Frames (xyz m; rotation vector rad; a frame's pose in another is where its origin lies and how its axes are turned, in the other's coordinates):
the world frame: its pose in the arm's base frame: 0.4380 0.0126 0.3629 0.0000 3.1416 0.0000
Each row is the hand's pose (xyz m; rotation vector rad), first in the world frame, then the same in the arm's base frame.
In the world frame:
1: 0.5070 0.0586 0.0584 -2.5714 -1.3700 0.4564
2: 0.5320 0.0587 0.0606 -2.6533 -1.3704 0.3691
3: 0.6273 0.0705 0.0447 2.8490 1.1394 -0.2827
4: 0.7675 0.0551 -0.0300 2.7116 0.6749 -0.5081
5: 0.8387 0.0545 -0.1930 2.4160 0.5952 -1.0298
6: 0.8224 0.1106 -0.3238 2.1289 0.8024 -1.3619
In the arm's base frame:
1: -0.0690 0.0712 0.3045 0.3788 0.2363 2.1340
2: -0.0940 0.0713 0.3023 0.3020 0.1634 2.1711
3: -0.1893 0.0831 0.3182 0.2353 -0.0772 2.3715
4: -0.3295 0.0677 0.3929 0.4854 -0.4120 2.5902
5: -0.4007 0.0671 0.5559 1.0336 -0.6167 2.4249
6: -0.3844 0.1232 0.6867 1.3269 -0.6460 2.0742

